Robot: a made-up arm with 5 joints. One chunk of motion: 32 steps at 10 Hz.
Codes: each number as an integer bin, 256 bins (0 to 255) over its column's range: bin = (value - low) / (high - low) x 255, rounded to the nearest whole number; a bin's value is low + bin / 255 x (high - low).
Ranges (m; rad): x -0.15..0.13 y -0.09..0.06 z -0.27..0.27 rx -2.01..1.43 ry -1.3..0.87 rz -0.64..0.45
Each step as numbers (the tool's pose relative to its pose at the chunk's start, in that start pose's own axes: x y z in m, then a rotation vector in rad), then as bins.
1 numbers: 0.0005 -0.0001 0.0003 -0.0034 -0.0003 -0.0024
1 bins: 137 153 128 149 153 149
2 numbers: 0.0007 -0.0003 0.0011 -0.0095 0.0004 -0.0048
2 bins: 137 152 128 148 153 149
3 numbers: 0.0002 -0.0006 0.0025 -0.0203 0.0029 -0.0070
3 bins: 137 152 129 147 153 148
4 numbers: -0.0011 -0.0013 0.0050 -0.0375 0.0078 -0.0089
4 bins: 136 151 130 146 154 148
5 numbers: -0.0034 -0.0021 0.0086 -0.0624 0.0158 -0.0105
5 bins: 134 149 132 144 155 147
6 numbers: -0.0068 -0.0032 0.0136 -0.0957 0.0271 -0.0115
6 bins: 130 148 134 142 156 147
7 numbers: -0.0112 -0.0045 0.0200 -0.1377 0.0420 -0.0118
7 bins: 126 145 137 139 158 147
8 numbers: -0.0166 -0.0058 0.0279 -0.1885 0.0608 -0.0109
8 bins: 121 143 141 135 160 147
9 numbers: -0.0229 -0.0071 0.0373 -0.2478 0.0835 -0.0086
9 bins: 116 141 145 131 163 148
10 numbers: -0.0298 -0.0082 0.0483 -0.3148 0.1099 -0.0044
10 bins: 109 139 150 126 166 149
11 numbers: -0.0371 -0.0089 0.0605 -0.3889 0.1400 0.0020
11 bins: 103 138 156 120 169 150
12 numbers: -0.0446 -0.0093 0.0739 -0.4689 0.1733 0.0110
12 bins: 96 137 162 114 173 152
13 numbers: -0.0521 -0.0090 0.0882 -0.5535 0.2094 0.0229
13 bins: 89 138 169 108 177 155
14 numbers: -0.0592 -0.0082 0.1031 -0.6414 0.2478 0.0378
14 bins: 83 139 176 101 182 159
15 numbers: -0.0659 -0.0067 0.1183 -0.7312 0.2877 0.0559
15 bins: 77 142 183 95 187 163
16 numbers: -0.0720 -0.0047 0.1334 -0.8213 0.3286 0.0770
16 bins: 71 145 190 88 191 168
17 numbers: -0.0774 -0.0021 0.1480 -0.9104 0.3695 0.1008
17 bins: 66 149 197 82 196 173
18 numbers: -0.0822 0.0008 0.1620 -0.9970 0.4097 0.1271
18 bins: 62 154 204 75 201 179
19 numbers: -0.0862 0.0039 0.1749 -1.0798 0.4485 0.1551
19 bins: 58 160 210 69 205 186
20 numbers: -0.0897 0.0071 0.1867 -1.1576 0.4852 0.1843
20 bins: 55 165 216 63 210 193
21 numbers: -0.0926 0.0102 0.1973 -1.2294 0.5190 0.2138
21 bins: 52 170 221 58 214 200
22 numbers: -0.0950 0.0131 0.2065 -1.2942 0.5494 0.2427
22 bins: 50 175 225 53 217 207
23 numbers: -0.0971 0.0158 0.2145 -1.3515 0.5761 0.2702
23 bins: 48 180 229 49 220 213
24 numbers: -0.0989 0.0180 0.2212 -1.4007 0.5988 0.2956
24 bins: 47 184 232 45 223 219
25 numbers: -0.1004 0.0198 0.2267 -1.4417 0.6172 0.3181
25 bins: 45 187 235 42 225 224
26 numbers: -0.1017 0.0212 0.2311 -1.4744 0.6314 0.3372
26 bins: 44 189 237 40 227 229
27 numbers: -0.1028 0.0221 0.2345 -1.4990 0.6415 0.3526
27 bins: 43 191 238 38 228 232
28 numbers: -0.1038 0.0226 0.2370 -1.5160 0.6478 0.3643
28 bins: 42 191 239 37 229 235
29 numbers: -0.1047 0.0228 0.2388 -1.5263 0.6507 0.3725
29 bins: 41 192 240 36 229 237
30 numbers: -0.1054 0.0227 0.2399 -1.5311 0.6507 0.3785
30 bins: 41 192 241 35 229 238
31 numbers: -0.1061 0.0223 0.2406 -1.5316 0.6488 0.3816
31 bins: 40 191 241 35 229 239
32 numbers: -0.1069 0.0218 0.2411 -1.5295 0.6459 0.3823
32 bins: 39 190 241 36 229 239
